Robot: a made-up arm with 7 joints. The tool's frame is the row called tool. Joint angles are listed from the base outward. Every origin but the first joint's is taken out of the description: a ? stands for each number. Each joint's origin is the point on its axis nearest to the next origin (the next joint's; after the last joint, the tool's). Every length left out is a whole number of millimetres.
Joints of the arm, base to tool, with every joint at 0 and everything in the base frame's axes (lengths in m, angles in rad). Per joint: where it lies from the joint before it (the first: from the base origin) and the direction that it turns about. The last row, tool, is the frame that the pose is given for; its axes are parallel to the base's.
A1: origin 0.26 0 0.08 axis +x
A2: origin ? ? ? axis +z
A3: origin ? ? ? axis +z
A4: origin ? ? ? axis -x
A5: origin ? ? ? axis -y
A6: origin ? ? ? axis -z
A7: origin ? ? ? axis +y
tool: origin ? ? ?
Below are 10 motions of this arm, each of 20 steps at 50 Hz.
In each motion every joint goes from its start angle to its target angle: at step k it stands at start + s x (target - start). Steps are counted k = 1, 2, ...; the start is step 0. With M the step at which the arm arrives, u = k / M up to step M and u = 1 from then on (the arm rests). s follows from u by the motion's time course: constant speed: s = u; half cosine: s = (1 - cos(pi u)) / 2; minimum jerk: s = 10 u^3 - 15 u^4 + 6 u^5.
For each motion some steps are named. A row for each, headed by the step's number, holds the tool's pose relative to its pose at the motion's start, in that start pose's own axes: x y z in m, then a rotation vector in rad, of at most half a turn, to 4 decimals.
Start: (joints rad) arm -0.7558 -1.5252 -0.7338 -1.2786 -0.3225 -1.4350 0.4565
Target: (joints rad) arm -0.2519 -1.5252 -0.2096 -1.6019 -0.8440 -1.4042 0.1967
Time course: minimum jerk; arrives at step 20
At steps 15, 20:
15: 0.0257 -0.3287 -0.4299 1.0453 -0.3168 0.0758
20: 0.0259 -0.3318 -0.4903 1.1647 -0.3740 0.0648

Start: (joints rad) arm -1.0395 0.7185 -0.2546 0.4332 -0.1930 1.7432 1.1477
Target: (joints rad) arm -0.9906 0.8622 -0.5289 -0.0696 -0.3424 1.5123 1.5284
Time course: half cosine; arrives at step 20
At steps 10, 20:
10: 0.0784 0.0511 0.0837 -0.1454 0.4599 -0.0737
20: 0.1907 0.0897 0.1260 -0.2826 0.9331 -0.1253

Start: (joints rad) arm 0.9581 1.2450 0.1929 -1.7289 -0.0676 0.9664 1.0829
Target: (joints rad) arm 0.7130 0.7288 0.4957 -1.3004 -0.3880 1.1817 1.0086
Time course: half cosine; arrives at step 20
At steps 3, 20:
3: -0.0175 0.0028 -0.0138 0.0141 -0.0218 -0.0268
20: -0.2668 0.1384 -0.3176 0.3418 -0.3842 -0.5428

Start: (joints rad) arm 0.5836 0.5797 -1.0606 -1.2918 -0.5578 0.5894 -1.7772
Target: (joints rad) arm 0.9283 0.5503 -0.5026 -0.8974 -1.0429 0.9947 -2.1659
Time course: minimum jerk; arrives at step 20
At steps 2, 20:
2: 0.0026 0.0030 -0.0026 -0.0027 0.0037 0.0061
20: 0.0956 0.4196 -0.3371 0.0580 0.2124 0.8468

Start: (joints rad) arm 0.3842 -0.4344 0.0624 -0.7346 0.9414 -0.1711 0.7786
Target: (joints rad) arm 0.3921 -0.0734 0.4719 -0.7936 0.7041 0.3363 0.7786
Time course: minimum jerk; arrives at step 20
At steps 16, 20:
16: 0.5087 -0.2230 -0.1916 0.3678 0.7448 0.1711
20: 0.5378 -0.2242 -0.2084 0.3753 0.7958 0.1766

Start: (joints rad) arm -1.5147 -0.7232 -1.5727 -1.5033 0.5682 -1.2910 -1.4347
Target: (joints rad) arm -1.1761 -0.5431 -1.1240 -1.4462 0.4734 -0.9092 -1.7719
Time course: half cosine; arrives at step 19
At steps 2, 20:
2: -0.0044 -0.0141 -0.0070 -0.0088 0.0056 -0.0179
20: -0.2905 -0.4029 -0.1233 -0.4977 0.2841 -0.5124

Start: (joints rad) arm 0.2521 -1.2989 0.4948 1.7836 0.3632 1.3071 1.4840
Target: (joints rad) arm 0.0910 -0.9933 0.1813 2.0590 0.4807 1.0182 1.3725
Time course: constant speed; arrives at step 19
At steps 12, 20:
12: -0.0800 0.0658 -0.0120 -0.2173 -0.3232 -0.0170
20: -0.1315 0.1149 -0.0319 -0.3569 -0.5032 -0.0453

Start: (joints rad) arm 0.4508 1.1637 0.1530 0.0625 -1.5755 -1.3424 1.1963
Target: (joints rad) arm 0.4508 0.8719 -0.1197 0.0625 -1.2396 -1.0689 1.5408
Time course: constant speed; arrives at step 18
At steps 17, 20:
17: -0.1016 0.0656 -0.2225 0.3057 -0.2713 -0.1412
20: -0.1011 0.0716 -0.2384 0.3298 -0.2878 -0.1418

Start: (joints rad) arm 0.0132 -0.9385 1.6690 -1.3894 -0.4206 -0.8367 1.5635
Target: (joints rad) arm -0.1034 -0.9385 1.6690 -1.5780 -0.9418 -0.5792 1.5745
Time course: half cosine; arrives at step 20
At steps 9, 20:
9: 0.1055 -0.0555 -0.0065 0.1154 0.1261 0.1957
20: 0.2558 -0.0856 -0.0284 0.2482 0.3281 0.4419

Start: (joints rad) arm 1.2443 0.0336 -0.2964 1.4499 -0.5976 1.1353 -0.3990
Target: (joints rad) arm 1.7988 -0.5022 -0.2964 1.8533 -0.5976 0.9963 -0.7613
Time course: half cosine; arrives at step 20
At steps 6, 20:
6: 0.0551 0.0617 0.0292 -0.0621 -0.0202 0.1009
20: 0.1942 0.3702 0.1008 -0.1559 -0.2018 0.6456

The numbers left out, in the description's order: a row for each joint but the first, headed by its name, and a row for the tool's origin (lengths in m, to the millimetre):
A2: 0 -0.05 -0.01
A3: 0.13 0.05 0
A4: -0.31 -0.11 0
A5: 0 0.03 0.09
A6: 0.05 0 0.43
A7: 0.08 -0.38 0
tool: 0.12 0 0.07

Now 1 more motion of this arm.
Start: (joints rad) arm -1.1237 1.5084 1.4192 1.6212 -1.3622 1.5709 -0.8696
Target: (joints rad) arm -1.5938 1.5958 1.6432 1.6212 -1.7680 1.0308 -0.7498
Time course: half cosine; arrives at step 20
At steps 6, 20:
6: 0.0484 0.0549 -0.0495 0.1449 0.0274 0.1499
20: 0.1369 0.3784 -0.1266 0.6664 0.1253 0.7647

